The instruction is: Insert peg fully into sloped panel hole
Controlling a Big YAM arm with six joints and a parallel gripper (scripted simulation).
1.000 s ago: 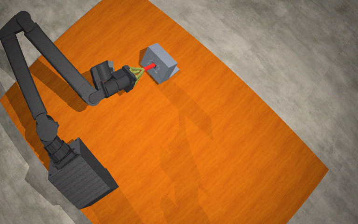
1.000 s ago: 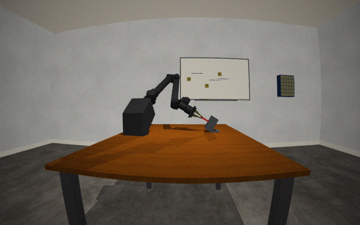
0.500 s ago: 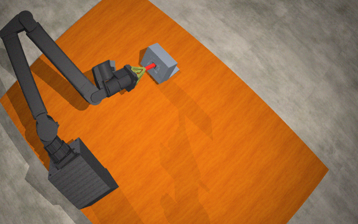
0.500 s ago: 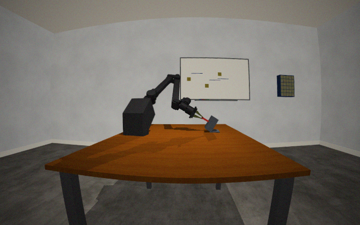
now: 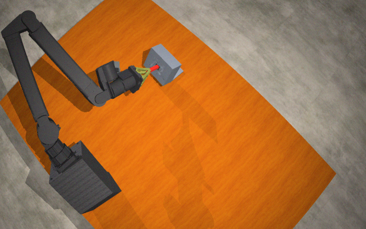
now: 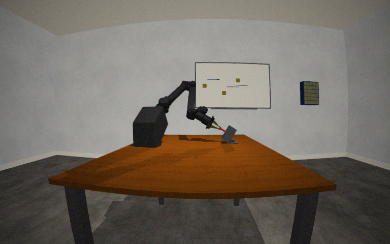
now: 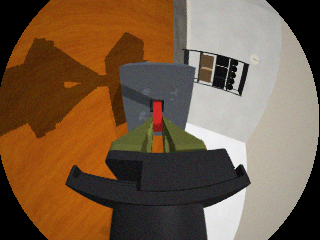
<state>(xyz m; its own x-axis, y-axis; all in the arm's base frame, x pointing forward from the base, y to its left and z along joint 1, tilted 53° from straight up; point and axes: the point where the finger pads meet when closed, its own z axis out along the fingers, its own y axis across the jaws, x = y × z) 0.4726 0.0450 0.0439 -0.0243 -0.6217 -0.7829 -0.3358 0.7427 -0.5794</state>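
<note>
My gripper is now 3 cm short of the peg and 2 cm above it.
</note>
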